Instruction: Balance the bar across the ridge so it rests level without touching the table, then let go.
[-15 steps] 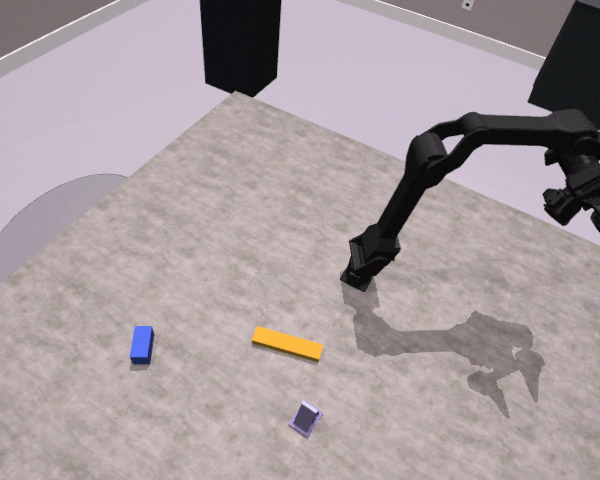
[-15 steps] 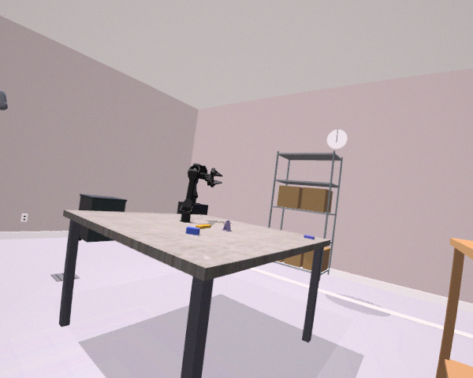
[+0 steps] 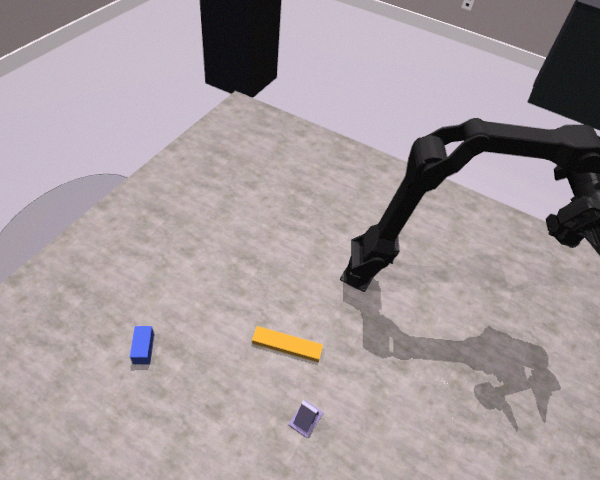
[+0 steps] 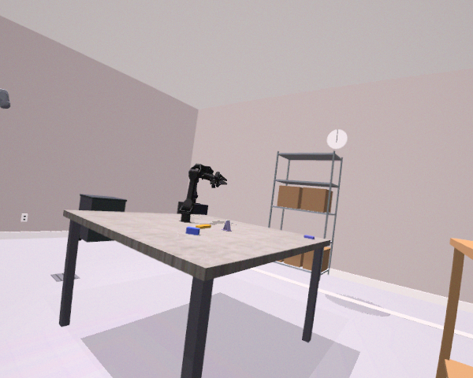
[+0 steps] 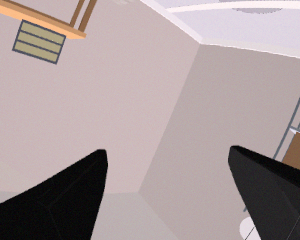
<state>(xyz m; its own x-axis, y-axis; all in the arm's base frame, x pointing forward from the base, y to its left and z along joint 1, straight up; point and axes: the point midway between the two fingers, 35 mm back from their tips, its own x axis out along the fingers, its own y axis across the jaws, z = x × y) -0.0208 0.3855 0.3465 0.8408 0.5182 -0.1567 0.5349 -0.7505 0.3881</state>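
The orange bar is 450 mm to the right of my gripper tip, 330 mm below it and 230 mm ahead of it.
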